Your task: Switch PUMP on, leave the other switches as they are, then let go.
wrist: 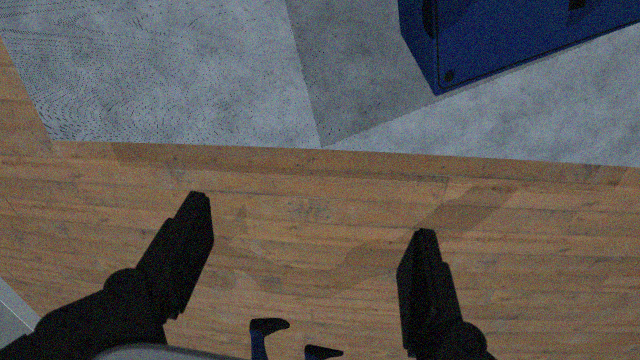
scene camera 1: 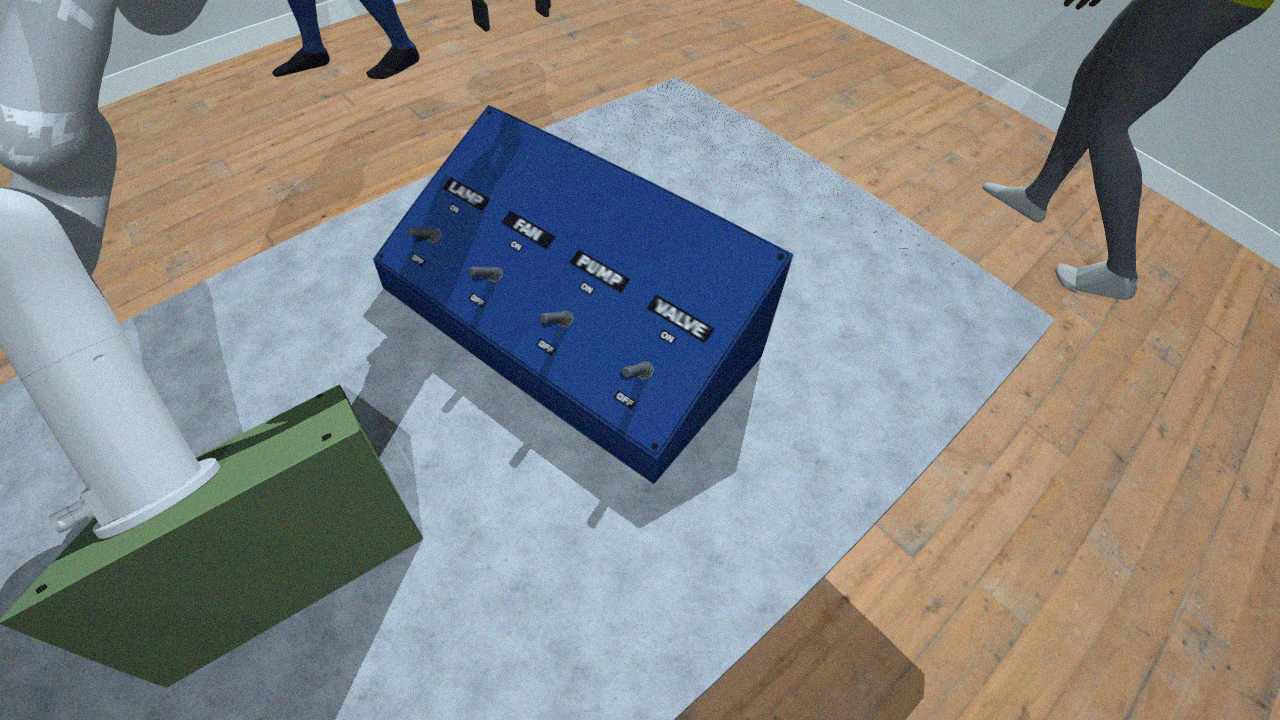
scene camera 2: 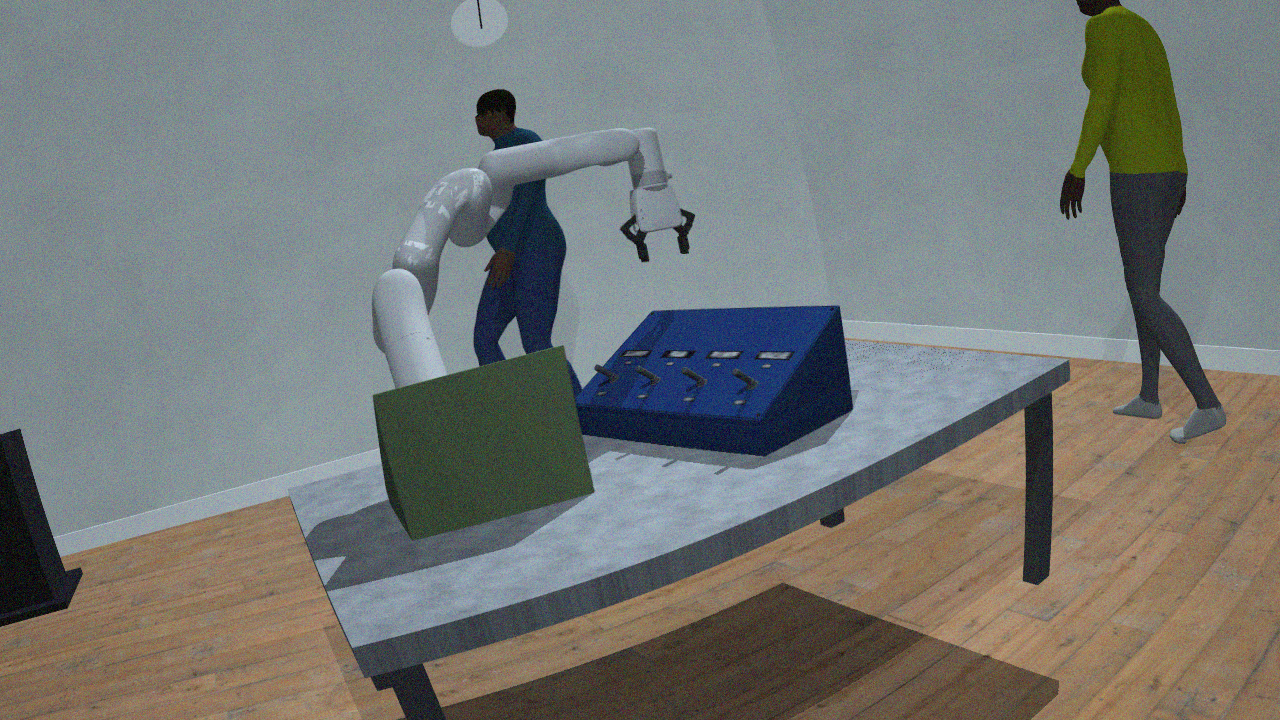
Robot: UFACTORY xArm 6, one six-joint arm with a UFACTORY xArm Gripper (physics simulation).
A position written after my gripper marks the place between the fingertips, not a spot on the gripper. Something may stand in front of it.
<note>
I see my gripper [scene camera 2: 665,257] and a blue sloped panel [scene camera 1: 644,275].
My gripper also shows in the wrist view [wrist: 309,234]. The blue sloped panel shows as well in the wrist view [wrist: 452,51] and in scene camera 2 [scene camera 2: 797,358].
</note>
